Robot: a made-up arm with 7 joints. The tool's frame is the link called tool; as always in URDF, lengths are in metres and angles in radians.
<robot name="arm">
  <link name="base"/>
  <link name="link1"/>
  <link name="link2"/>
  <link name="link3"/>
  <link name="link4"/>
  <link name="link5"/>
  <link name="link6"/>
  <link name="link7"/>
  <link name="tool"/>
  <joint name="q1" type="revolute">
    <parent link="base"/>
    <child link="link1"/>
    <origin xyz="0 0 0" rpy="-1.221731 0 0"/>
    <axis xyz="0 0 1"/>
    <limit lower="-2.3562" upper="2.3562"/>
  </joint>
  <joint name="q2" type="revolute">
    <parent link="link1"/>
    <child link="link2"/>
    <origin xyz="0 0 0" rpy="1.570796 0 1.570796"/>
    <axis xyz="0 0 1"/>
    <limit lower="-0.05" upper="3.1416"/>
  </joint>
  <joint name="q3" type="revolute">
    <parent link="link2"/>
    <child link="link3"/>
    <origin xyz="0 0 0" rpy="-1.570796 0 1.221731"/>
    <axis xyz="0 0 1"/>
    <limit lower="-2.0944" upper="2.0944"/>
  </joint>
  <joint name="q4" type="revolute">
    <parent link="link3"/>
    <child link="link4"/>
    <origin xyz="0 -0.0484 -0.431" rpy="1.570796 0 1.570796"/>
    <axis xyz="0 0 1"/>
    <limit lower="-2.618" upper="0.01"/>
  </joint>
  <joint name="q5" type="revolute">
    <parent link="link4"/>
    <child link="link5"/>
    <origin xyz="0.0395 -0.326 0" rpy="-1.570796 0 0"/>
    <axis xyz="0 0 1"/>
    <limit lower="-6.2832" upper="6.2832"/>
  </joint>
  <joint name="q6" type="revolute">
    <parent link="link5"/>
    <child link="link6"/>
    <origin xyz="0 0 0" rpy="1.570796 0 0"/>
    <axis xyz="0 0 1"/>
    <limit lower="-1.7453" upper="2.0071"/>
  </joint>
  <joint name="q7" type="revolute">
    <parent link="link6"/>
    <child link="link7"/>
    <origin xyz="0 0 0" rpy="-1.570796 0 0"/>
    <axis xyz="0 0 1"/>
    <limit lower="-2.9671" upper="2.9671"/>
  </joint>
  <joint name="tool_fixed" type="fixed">
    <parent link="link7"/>
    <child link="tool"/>
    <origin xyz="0 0 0" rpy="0 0 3.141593"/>
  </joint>
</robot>
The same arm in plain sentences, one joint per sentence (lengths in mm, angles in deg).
The arm has seven revolute joints in a row. What follows holds with every joint at zero, and every direction is one of the base frame's. The first joint is mounted at the same point as the base frame's origin and rotates about the direction (0, 0.9397, 0.342), from -135 to 135 deg. The second joint is mounted at the same point as the first joint and rotates about +x, from -2.86 to 180 deg. The third joint is mounted at the same point as the second joint and rotates about +z, from -120 to 120 deg. The fourth joint is mounted 48.4 mm along +x and 431 mm along -z from the third joint and rotates about +y, from -150 to 0.57 deg. The fifth joint is mounted 39.5 mm along -x and 326 mm along -z from the fourth joint and rotates about +z, from -360 to 360 deg. The sixth joint is mounted at the same point as the fifth joint and rotates about +y, from -100 to 115 deg. The seventh joint is mounted at the same point as the sixth joint and rotates about +z, from -170 to 170 deg. The tool frame, which is the frame that the pose is given for, is mounted at the same point as the seventh joint; its axes are the base frame's turned by roll 0, pitch 0 and yaw 0 deg (as in URDF: about the fixed x, then y, then z).
